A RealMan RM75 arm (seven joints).
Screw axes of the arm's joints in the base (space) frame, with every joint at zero. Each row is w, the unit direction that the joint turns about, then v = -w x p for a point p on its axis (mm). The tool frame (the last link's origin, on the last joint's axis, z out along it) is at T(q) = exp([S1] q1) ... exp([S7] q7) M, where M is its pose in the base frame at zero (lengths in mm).
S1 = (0, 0, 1, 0, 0, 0)
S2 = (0, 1, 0, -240.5, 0, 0)
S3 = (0, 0, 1, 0, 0, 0)
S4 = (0, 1, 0, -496.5, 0, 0)
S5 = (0, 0, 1, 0, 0, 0)
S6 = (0, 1, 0, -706.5, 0, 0)
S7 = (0, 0, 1, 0, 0, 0)
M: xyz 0 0 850.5 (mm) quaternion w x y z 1 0 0 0
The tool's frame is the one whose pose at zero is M.
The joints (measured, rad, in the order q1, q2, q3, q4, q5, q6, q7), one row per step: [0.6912, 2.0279, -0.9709, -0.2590, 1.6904, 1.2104, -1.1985]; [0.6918, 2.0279, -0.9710, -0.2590, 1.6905, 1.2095, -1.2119]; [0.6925, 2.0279, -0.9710, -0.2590, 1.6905, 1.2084, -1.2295]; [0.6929, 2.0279, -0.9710, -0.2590, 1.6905, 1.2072, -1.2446]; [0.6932, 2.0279, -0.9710, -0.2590, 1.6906, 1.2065, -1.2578]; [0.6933, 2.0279, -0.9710, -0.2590, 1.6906, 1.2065, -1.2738]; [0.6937, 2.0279, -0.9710, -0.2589, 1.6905, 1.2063, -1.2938]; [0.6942, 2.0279, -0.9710, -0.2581, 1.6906, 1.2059, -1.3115]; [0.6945, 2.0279, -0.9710, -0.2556, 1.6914, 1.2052, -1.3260]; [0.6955, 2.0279, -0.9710, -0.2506, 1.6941, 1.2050, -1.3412]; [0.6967, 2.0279, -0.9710, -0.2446, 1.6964, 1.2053, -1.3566]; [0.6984, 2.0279, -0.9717, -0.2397, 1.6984, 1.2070, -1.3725]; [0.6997, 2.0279, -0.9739, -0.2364, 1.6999, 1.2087, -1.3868]
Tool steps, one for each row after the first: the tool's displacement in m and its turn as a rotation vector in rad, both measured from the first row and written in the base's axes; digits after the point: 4 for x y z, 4 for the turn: [-0.0001, 0.0002, 0.0000, 0.0063, -0.0075, 0.0097]; [-0.0003, 0.0005, 0.0000, 0.0146, -0.0174, 0.0224]; [-0.0003, 0.0007, 0.0000, 0.0218, -0.0261, 0.0330]; [-0.0003, 0.0008, 0.0000, 0.0280, -0.0334, 0.0423]; [-0.0004, 0.0008, 0.0000, 0.0352, -0.0418, 0.0540]; [-0.0005, 0.0009, 0.0000, 0.0440, -0.0524, 0.0688]; [-0.0005, 0.0010, -0.0002, 0.0516, -0.0617, 0.0812]; [-0.0002, 0.0008, -0.0005, 0.0571, -0.0687, 0.0895]; [-0.0001, 0.0005, -0.0011, 0.0623, -0.0738, 0.0968]; [0.0002, 0.0000, -0.0018, 0.0666, -0.0788, 0.1043]; [-0.0001, -0.0004, -0.0025, 0.0706, -0.0839, 0.1148]; [-0.0004, -0.0008, -0.0032, 0.0737, -0.0896, 0.1258]
